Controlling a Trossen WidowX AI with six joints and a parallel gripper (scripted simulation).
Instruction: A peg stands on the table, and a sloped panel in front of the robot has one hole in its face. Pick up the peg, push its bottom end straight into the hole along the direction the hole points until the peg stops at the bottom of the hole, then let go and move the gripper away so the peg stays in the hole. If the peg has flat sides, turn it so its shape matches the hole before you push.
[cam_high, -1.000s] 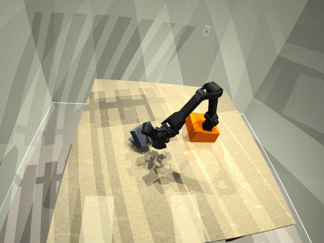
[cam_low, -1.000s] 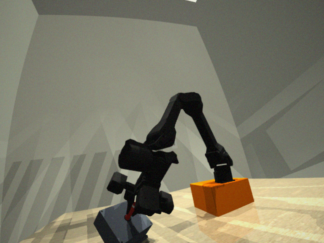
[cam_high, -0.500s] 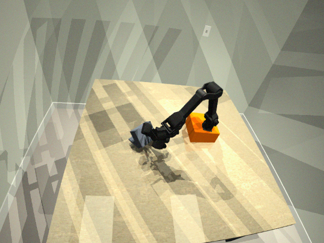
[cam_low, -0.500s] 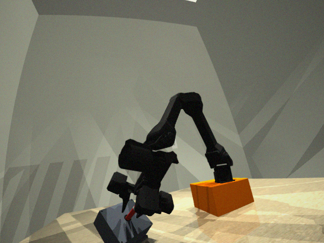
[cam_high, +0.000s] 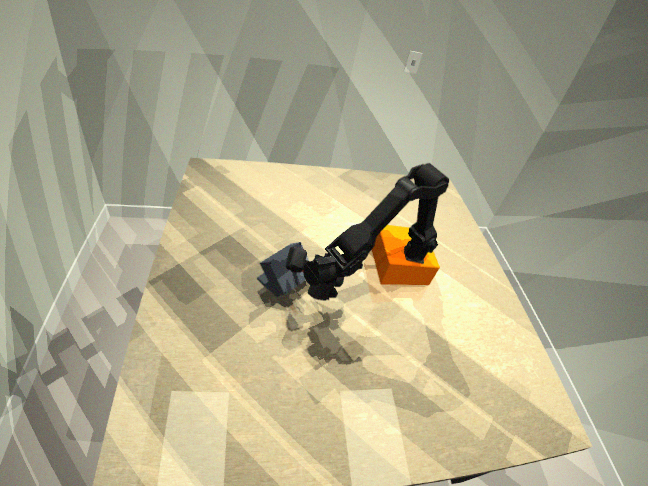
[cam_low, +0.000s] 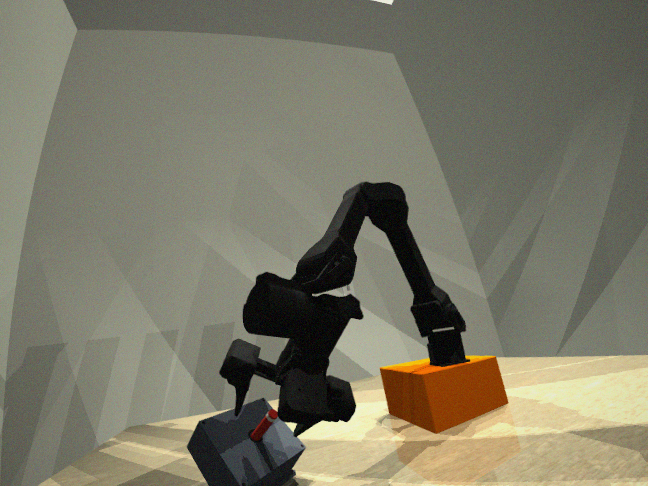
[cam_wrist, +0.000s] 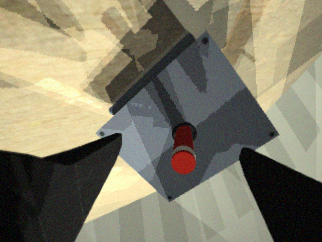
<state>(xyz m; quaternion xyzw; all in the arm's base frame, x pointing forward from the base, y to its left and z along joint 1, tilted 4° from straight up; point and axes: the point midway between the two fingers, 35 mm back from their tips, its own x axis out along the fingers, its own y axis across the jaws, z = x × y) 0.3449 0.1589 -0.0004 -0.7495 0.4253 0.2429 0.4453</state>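
My gripper tip is right at the red round peg. Round my gripper tip: grey-blue sloped panel 40 mm below, 40 mm ahead, 30 mm to the right.
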